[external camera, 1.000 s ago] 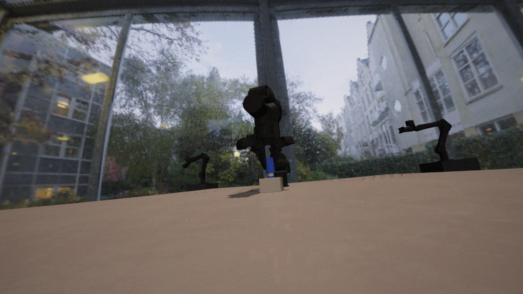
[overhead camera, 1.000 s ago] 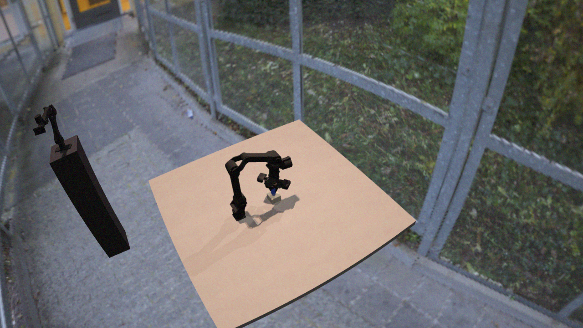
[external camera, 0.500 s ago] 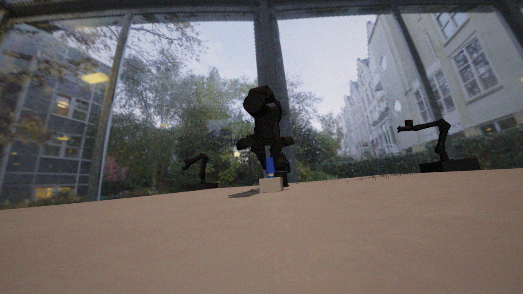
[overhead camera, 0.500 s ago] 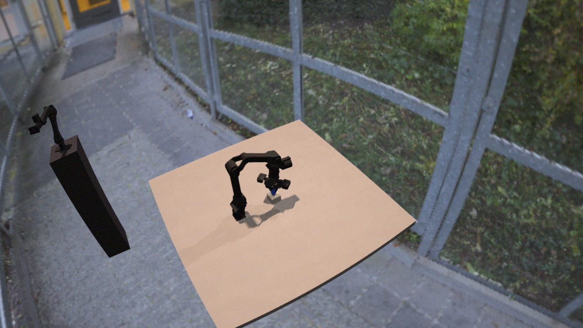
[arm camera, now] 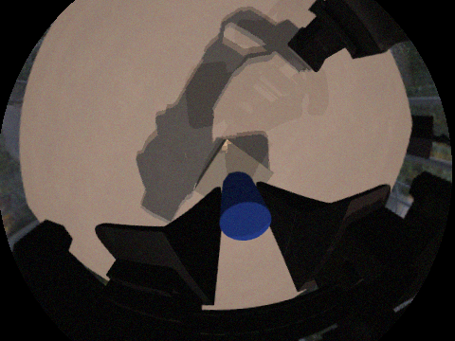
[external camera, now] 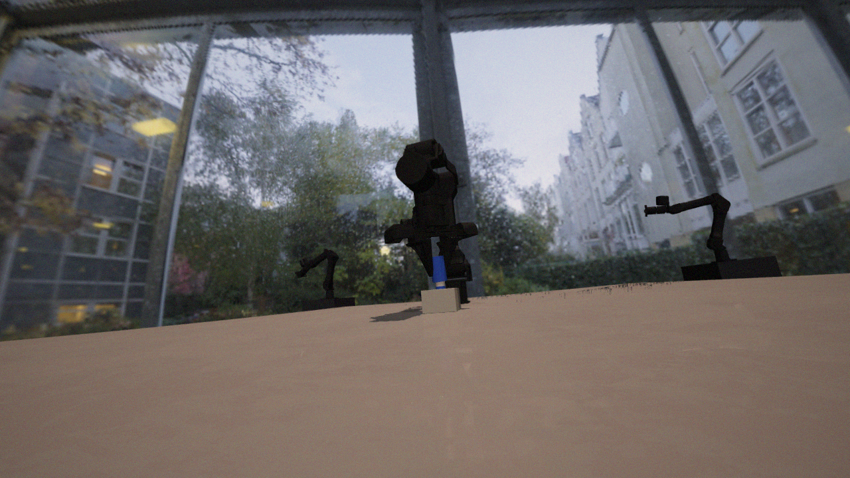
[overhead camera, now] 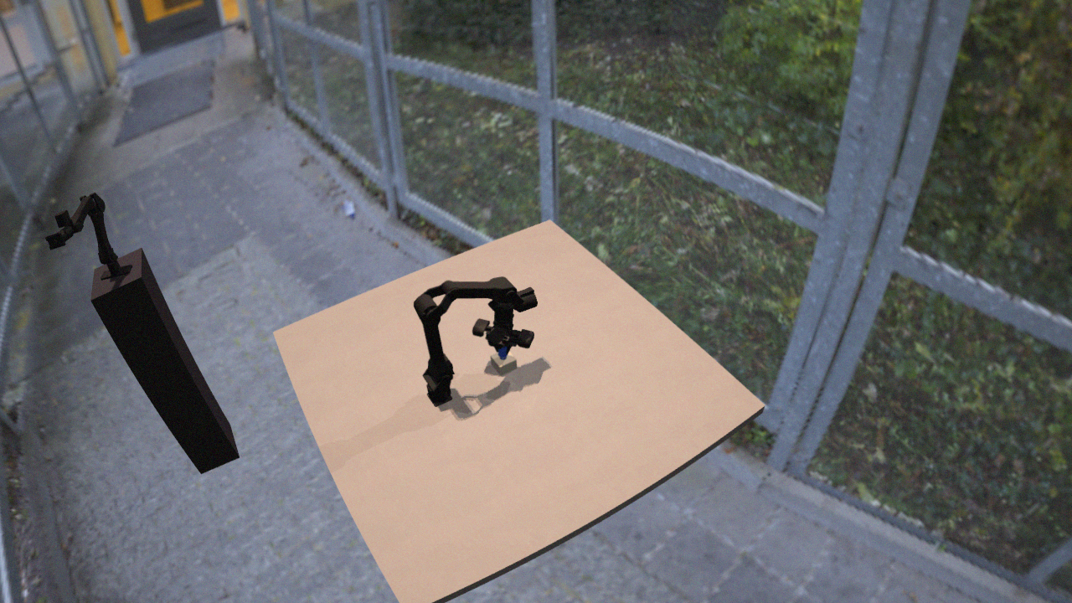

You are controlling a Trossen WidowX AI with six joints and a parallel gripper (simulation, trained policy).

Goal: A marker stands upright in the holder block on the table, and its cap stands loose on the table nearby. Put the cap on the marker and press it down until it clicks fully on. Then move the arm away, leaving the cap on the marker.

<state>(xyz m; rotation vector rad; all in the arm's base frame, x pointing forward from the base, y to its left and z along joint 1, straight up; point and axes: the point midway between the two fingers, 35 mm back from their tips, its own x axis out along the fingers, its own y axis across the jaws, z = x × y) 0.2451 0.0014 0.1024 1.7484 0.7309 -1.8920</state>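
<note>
Now: the blue cap 1 cm above my gripper tip. The rest, counted from my gripper tip: holder block: 5 cm below.
</note>
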